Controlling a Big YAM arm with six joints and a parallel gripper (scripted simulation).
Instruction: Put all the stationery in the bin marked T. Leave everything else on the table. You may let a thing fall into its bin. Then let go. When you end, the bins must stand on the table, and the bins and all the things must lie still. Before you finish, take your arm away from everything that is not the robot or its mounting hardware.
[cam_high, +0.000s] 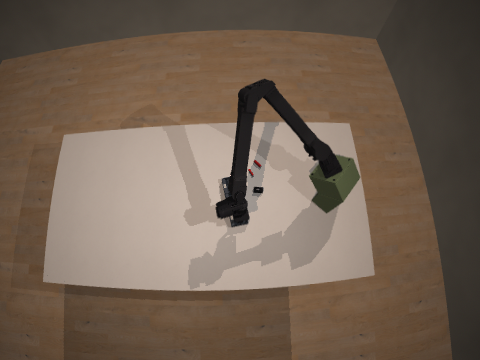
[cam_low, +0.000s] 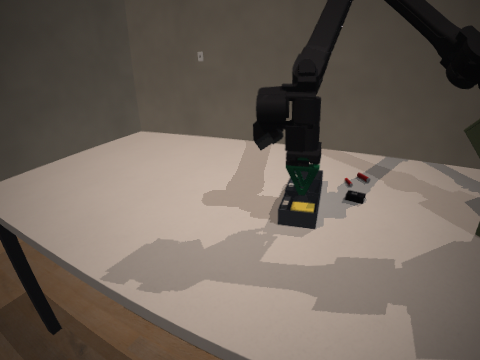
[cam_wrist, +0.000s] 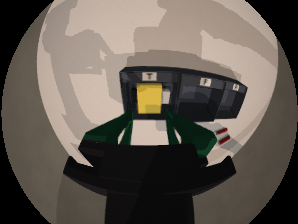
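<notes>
Right now the yellow block is 50 mm below my hand. From my hand the other things lie so: black item 10 mm to the right, 60 mm below; then three joined bins 80 mm to the right, 60 mm below.
</notes>
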